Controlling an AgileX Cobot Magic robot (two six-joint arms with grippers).
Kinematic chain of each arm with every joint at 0, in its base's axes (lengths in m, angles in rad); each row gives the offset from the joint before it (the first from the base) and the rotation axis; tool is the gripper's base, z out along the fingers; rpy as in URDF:
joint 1: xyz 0 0 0.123 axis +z
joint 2: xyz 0 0 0 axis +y
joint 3: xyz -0.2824 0 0.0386 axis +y
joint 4: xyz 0.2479 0 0.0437 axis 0.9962 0 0.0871
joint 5: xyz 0 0 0 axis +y
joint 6: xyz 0.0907 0 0.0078 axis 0.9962 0 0.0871
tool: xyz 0 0 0 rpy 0 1.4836 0
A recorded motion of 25 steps. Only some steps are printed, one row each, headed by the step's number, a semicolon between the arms.
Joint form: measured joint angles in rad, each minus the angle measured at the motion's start. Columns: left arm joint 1, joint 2, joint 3, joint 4, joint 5, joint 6; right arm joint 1, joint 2, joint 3, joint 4, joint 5, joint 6.
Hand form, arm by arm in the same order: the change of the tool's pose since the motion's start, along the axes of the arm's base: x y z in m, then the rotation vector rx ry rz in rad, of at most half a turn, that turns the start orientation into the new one. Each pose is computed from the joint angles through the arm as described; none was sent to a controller.
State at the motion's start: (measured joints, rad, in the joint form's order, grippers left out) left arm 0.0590 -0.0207 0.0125 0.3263 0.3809 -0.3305; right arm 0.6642 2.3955 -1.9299 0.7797 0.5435 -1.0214
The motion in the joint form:
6: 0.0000 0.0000 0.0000 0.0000 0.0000 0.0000; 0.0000 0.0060 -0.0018 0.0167 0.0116 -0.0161
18: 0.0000 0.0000 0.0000 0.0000 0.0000 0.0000; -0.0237 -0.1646 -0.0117 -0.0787 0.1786 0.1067
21: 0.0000 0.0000 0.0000 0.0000 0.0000 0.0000; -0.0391 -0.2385 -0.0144 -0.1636 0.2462 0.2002
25: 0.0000 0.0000 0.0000 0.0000 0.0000 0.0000; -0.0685 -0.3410 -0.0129 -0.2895 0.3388 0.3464
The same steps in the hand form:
6: 0.0000 0.0000 0.0000 0.0000 0.0000 0.0000; -0.0008 0.0009 -0.0025 0.0024 0.0100 0.0120
18: 0.0000 0.0000 0.0000 0.0000 0.0000 0.0000; -0.0138 -0.0190 0.0806 0.0238 0.0157 0.0446
21: 0.0000 0.0000 0.0000 0.0000 0.0000 0.0000; -0.0196 -0.0346 0.1127 -0.0001 0.0182 0.0225
25: 0.0000 0.0000 0.0000 0.0000 0.0000 0.0000; -0.0277 -0.0629 0.1532 -0.0444 0.0295 -0.0489

